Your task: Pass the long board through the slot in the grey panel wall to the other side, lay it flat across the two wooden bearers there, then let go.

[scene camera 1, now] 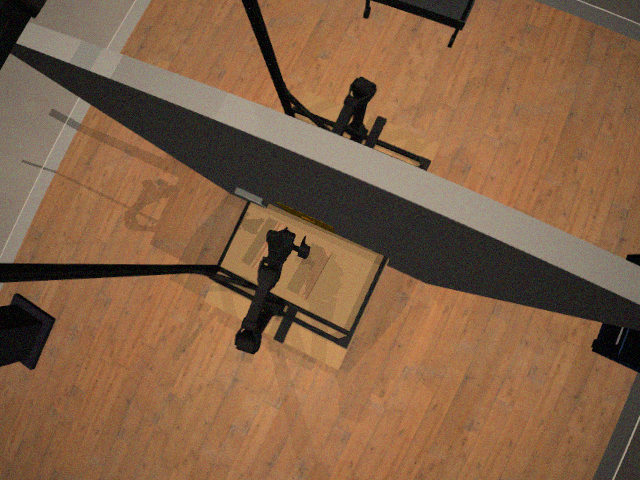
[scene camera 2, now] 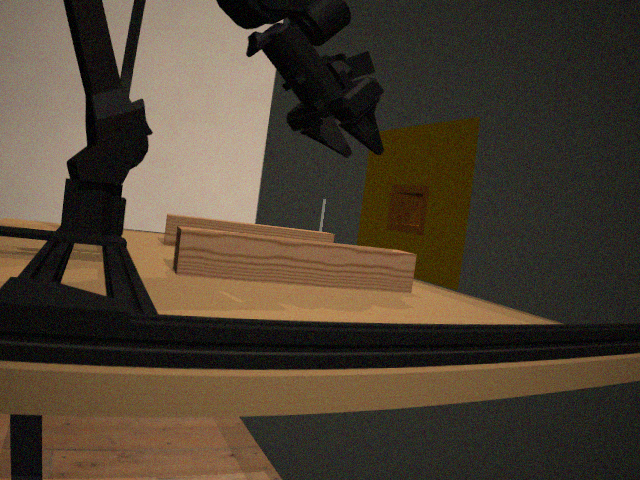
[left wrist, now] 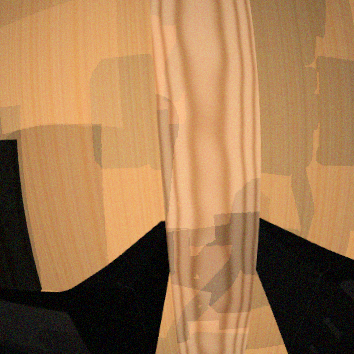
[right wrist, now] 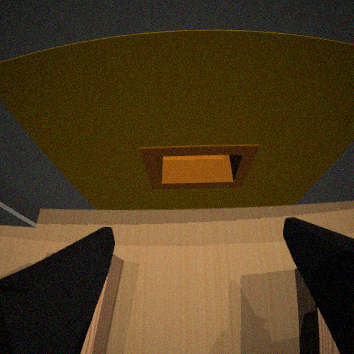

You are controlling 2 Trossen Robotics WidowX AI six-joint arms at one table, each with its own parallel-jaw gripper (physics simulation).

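Note:
The long board (left wrist: pixel 210 125) runs up the left wrist view, between the tips of my left gripper (left wrist: pixel 208 227), which is shut on it. Its far end is out of that view. My right gripper (scene camera 1: pixel 295 236) (scene camera 2: pixel 364 153) (right wrist: pixel 199 232) is open and empty, above the bearers and facing the slot. The slot's brown frame (scene camera 2: pixel 391 209) (right wrist: pixel 154 170) sits low in a yellow area (scene camera 2: pixel 439 155) (right wrist: pixel 200 100) of the grey panel wall (scene camera 1: pixel 310 180) (scene camera 2: pixel 547 180). I cannot tell whether the board is inside the slot. Two wooden bearers, one nearer (scene camera 2: pixel 294 260) and one farther (scene camera 2: pixel 248 227), lie on the table.
A thin light-grey piece (scene camera 1: pixel 249 196) (scene camera 2: pixel 323 214) (right wrist: pixel 17 214) stands by the wall. A black rail (scene camera 2: pixel 330 343) runs along the table's edge. The other arm (scene camera 1: pixel 356 105) shows beyond the wall in scene camera 1.

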